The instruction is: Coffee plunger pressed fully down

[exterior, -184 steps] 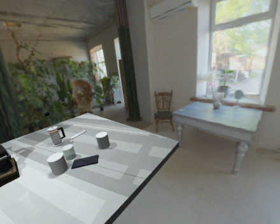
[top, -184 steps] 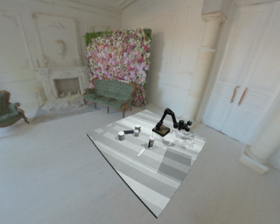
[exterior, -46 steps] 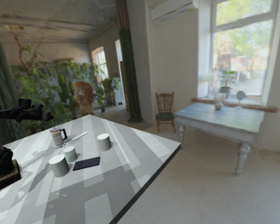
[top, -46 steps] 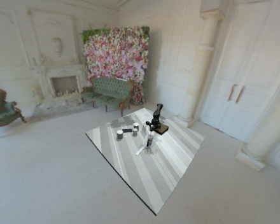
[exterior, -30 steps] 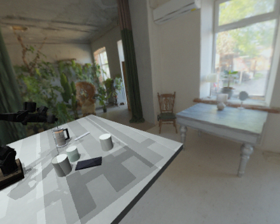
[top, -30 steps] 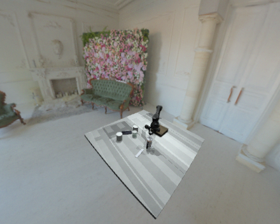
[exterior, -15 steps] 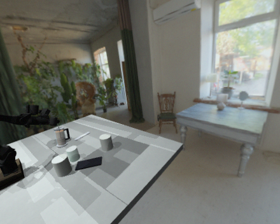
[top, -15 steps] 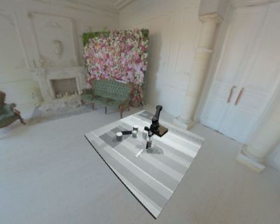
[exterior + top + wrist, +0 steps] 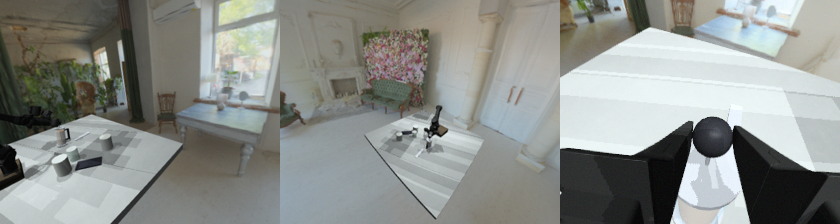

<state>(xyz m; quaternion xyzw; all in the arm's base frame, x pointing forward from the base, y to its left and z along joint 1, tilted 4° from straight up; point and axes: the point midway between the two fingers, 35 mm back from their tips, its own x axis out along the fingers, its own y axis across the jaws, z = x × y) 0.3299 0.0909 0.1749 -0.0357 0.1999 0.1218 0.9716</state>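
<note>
My gripper tip is 1 cm past the coffee press and 9 cm above it. Also, from my gripper tip: dark flat slab 6 cm behind, 42 cm to the right, 18 cm below; white flat bar 13 cm ahead, 3 cm to the right, 18 cm below.
</note>
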